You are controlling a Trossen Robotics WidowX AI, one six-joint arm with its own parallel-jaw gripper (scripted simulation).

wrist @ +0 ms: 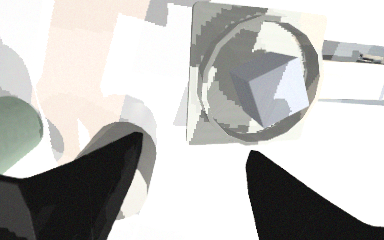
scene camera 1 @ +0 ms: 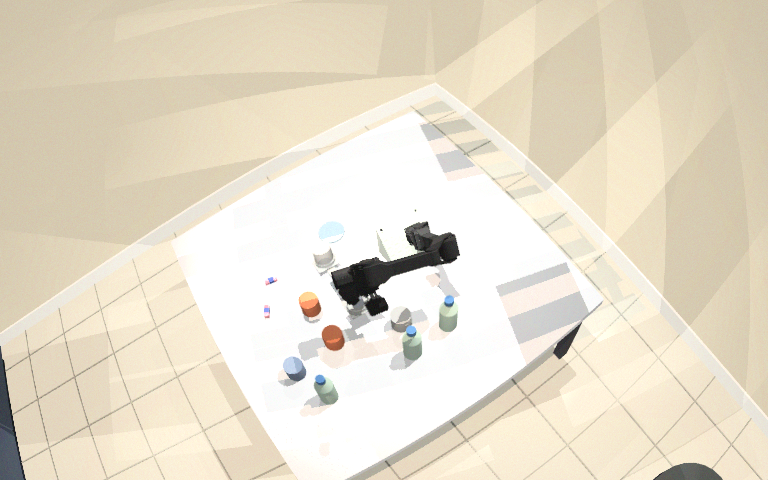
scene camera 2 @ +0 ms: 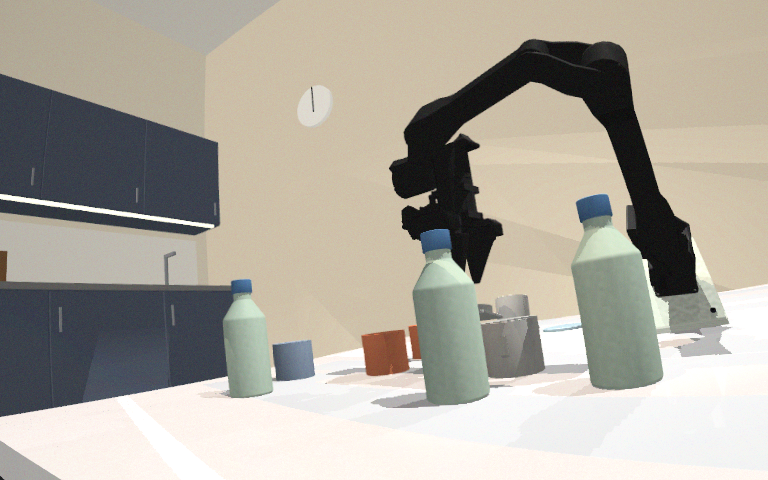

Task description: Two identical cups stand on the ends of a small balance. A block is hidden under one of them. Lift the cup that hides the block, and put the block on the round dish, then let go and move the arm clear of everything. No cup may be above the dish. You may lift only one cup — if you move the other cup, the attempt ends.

Labels:
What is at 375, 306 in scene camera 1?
My gripper.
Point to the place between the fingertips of my gripper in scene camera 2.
468, 284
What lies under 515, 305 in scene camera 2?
A grey cup.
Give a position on a grey block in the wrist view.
270, 87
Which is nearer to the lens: the balance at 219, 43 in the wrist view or the grey cup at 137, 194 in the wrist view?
The balance.

